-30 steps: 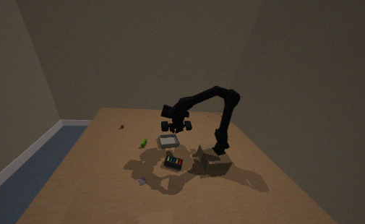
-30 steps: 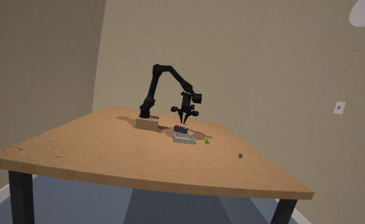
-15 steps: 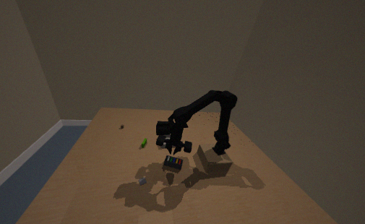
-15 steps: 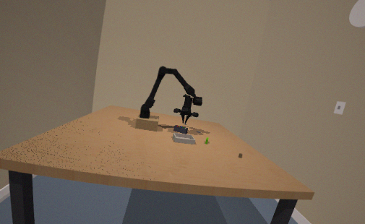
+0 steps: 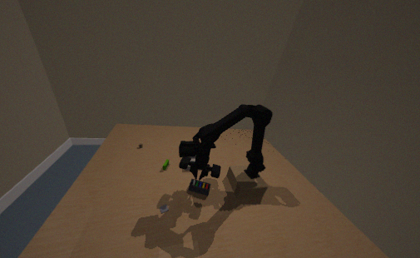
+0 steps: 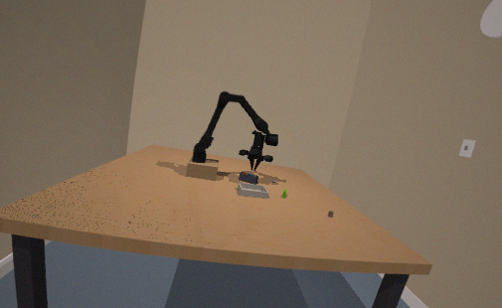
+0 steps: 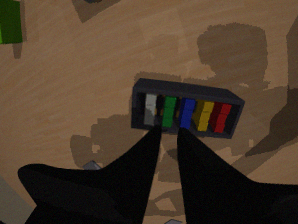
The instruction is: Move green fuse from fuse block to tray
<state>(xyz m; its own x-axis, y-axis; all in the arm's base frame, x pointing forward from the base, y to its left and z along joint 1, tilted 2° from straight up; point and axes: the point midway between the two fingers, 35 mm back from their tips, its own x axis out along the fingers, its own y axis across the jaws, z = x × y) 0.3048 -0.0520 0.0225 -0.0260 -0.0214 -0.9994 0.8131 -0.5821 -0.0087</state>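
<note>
Right now my gripper tip is 4 cm above the green fuse. Also, from my gripper tip: grey tray (5 cm behind, 18 cm to the right, 7 cm below); dark peg (24 cm ahead, 41 cm to the right, 6 cm below).
</note>
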